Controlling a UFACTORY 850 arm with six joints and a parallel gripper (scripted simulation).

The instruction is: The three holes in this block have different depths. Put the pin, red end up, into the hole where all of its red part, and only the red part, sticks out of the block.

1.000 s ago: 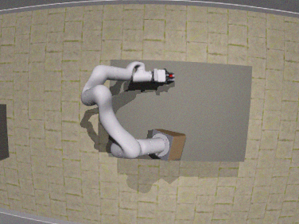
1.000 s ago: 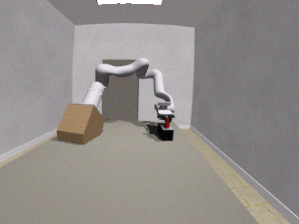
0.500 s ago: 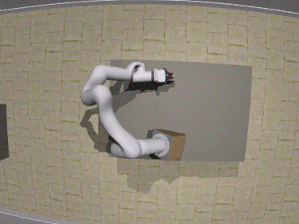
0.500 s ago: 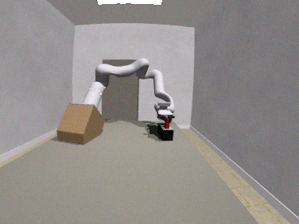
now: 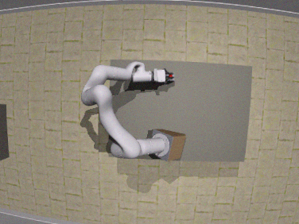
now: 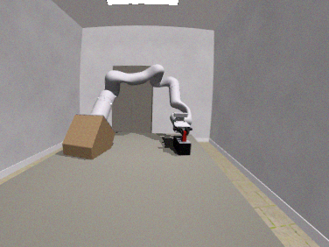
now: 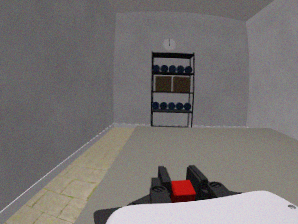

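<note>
Now: hand 2 cm above the pin. The rest, counted from my hand: block (10 cm below, 6 cm to the left, 1 cm behind).
</note>
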